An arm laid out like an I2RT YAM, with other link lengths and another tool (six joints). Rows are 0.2 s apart.
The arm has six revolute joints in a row. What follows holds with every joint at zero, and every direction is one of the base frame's.
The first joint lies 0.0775 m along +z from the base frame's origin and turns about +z.
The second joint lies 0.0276 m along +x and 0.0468 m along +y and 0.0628 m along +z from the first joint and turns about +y.
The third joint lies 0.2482 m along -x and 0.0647 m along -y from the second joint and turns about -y.
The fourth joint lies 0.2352 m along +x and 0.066 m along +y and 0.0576 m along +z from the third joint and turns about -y.
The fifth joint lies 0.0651 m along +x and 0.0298 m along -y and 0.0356 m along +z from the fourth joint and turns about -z.
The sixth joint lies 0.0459 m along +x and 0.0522 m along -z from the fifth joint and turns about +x.
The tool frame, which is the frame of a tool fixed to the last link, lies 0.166 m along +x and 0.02 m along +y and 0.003 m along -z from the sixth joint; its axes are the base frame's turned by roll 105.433, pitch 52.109 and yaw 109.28 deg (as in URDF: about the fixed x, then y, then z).
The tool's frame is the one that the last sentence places.
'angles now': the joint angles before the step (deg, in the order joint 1, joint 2, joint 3, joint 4, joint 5, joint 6). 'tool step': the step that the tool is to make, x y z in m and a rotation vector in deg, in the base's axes. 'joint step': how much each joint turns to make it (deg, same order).
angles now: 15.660, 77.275, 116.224, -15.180, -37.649, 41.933
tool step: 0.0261, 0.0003, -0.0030, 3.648, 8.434, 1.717
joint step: -1.038, 4.496, 4.305, -2.078, -0.338, 8.027
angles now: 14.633, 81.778, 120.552, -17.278, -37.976, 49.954
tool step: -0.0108, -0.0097, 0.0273, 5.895, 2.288, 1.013
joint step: -0.207, 0.392, 4.003, 0.413, 1.389, 7.852
